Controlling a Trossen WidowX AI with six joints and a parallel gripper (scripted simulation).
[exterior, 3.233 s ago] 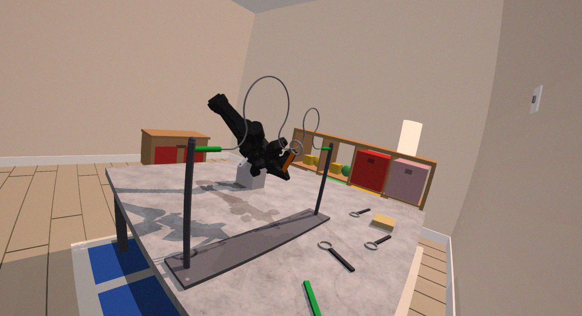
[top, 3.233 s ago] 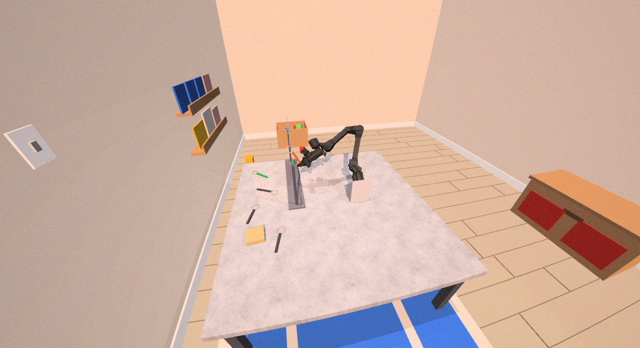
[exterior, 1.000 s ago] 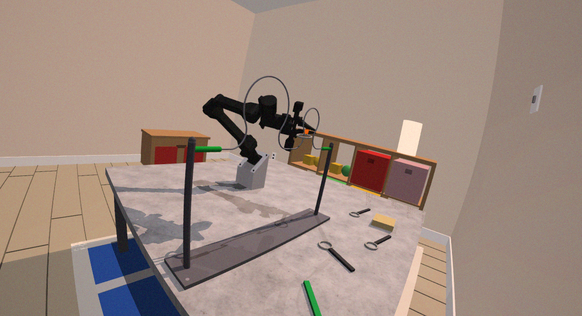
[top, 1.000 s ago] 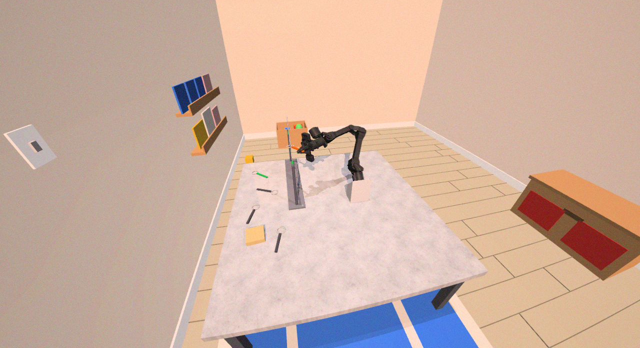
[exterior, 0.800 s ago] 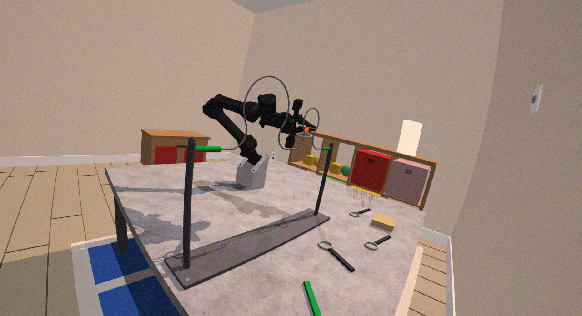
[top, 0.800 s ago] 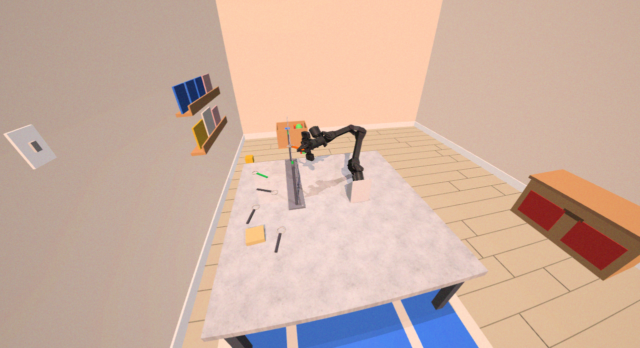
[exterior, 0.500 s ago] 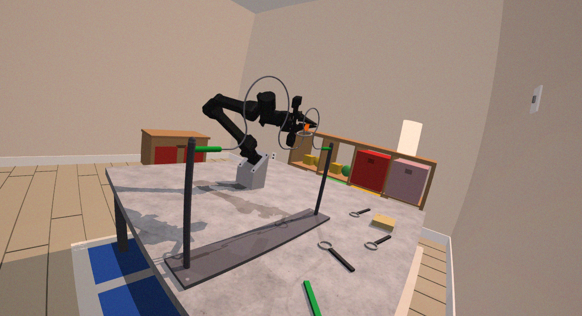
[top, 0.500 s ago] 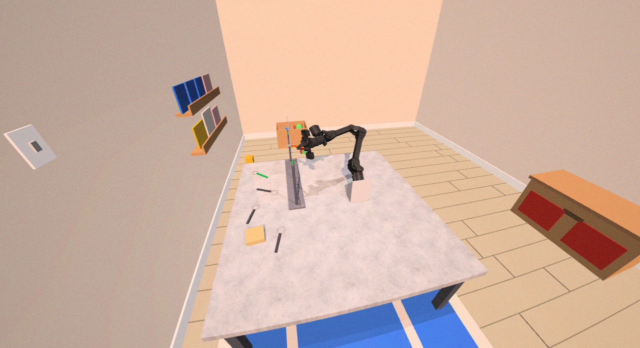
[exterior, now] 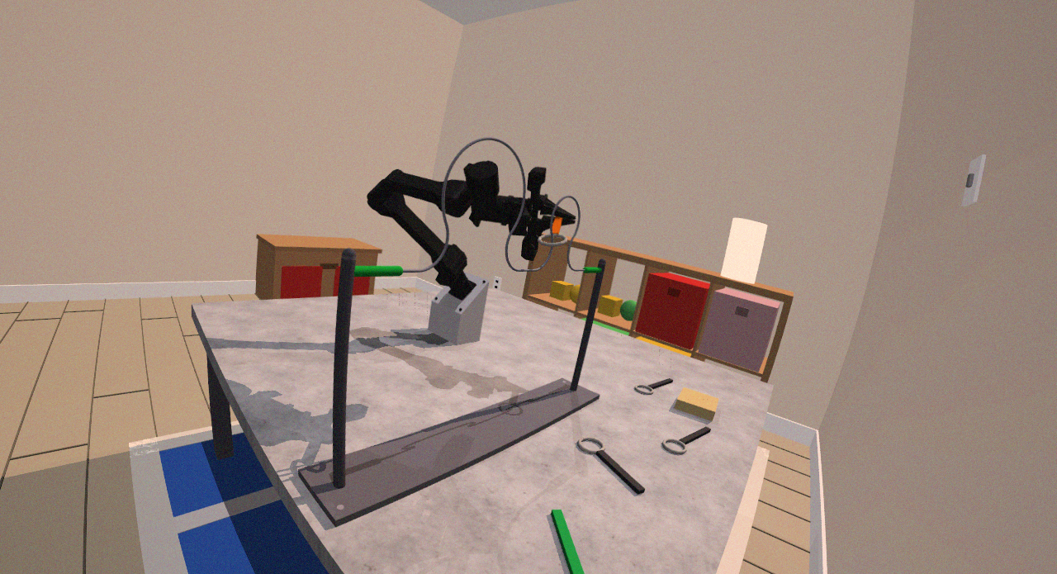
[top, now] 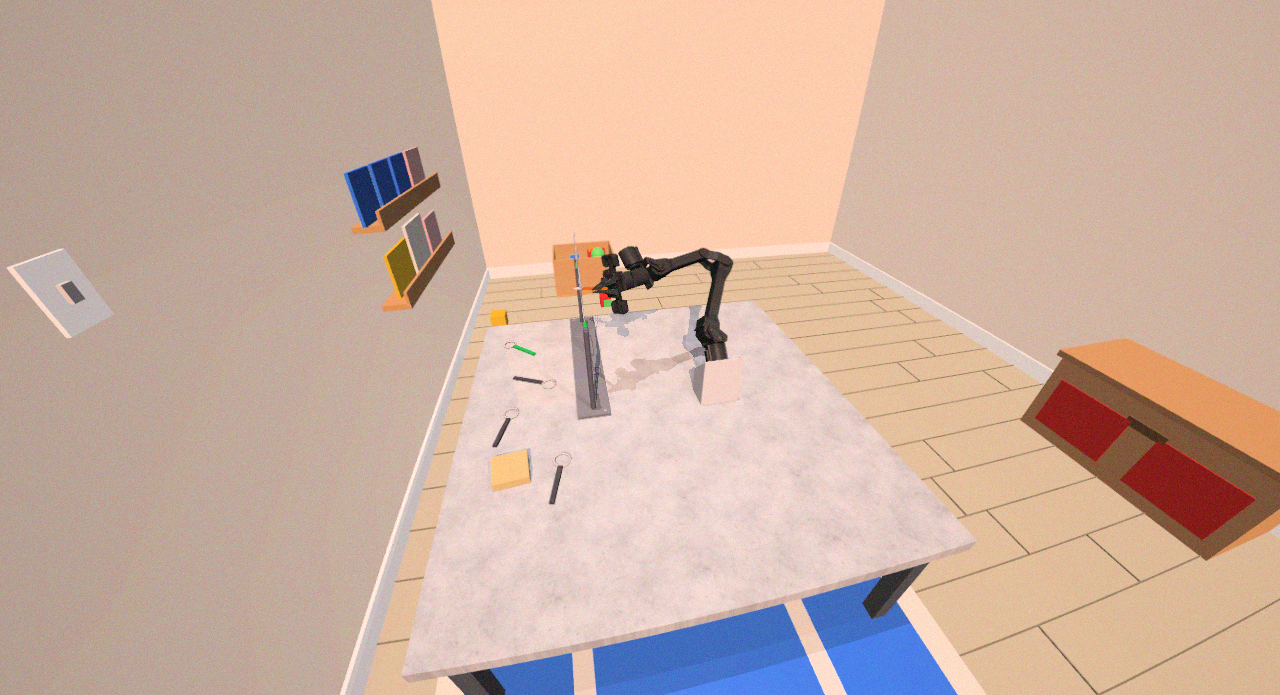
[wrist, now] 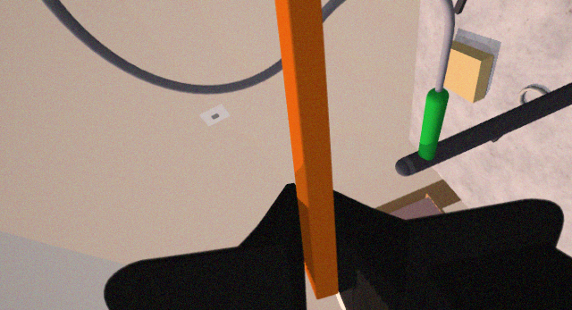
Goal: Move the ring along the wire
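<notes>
The ring with orange handle lies 8 cm to the right of my gripper tip, 3 cm below it and 2 cm ahead of it. Round my gripper tip: green-handled ring 39 cm below, 34 cm ahead, 33 cm to the right; tan block 38 cm below, 31 cm to the left, 27 cm ahead.
</notes>
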